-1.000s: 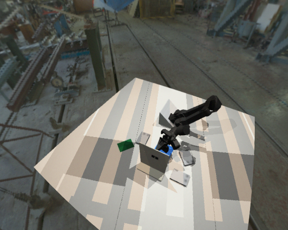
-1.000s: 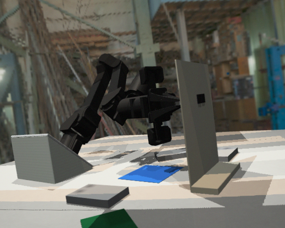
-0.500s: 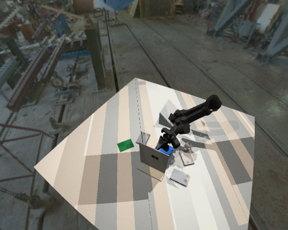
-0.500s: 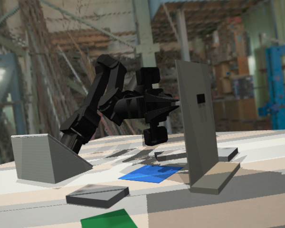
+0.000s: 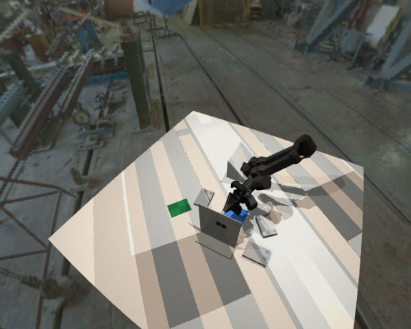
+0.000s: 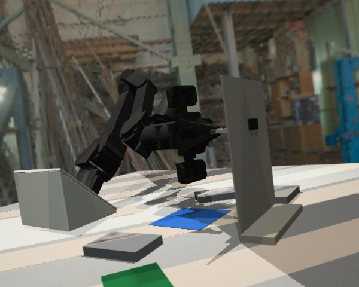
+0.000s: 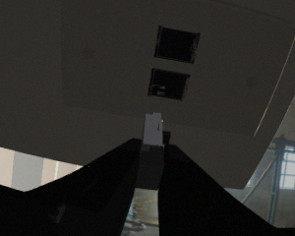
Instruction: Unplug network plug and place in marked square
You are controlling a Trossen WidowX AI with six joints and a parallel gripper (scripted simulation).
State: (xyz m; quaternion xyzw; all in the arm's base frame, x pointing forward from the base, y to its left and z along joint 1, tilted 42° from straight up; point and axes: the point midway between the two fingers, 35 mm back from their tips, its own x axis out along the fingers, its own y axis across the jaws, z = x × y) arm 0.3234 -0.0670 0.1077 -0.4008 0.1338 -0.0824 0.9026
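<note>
Now: gripper tip 170 mm above the blue square, 90 mm past it and 20 mm to the right of it. Also, from my gripper tip: grey upright panel 60 mm below, 60 mm ahead, 10 mm to the left; network plug right at my gripper tip.
</note>
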